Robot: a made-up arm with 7 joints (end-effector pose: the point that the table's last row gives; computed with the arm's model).
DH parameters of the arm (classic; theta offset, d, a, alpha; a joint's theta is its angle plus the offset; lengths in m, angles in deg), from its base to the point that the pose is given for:
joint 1: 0 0.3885 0 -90
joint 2: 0 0 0 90
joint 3: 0 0.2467 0.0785 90
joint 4: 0 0 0.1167 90
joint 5: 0 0.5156 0 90
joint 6: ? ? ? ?
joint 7: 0 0.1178 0 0
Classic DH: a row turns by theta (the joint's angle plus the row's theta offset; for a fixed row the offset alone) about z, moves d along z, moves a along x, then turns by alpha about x.
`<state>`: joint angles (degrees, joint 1 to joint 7).
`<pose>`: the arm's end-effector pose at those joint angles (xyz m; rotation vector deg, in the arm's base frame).
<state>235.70 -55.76 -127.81 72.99 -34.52 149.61 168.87</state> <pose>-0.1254 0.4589 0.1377 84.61 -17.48 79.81</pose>
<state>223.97 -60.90 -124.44 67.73 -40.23 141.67 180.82</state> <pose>-0.0888 0.4424 0.0952 89.73 -29.72 79.31</pose>
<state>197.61 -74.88 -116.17 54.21 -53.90 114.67 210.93</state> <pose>-0.0920 0.4276 0.0424 99.93 -73.20 60.02</pose>
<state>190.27 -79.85 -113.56 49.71 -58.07 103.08 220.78</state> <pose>-0.1156 0.4438 0.0521 98.33 -90.11 45.67</pose>
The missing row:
joint 6: 0 0 0.0923 -90
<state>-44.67 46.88 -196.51 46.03 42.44 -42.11 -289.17</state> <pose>-0.0682 0.4511 0.8277 -61.37 26.80 36.09</pose>
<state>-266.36 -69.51 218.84 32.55 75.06 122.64 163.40</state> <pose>0.3768 0.0863 0.1044 -24.93 7.14 -141.98</pose>
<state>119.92 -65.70 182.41 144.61 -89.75 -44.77 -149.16</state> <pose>0.5389 -0.6144 0.4368 -30.89 95.16 -47.12</pose>
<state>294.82 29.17 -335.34 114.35 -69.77 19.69 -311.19</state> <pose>0.6038 -0.5906 0.6796 104.99 -47.14 74.82</pose>
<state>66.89 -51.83 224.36 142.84 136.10 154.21 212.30</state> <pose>-0.0649 -0.6424 0.7922 -34.09 82.51 108.69</pose>
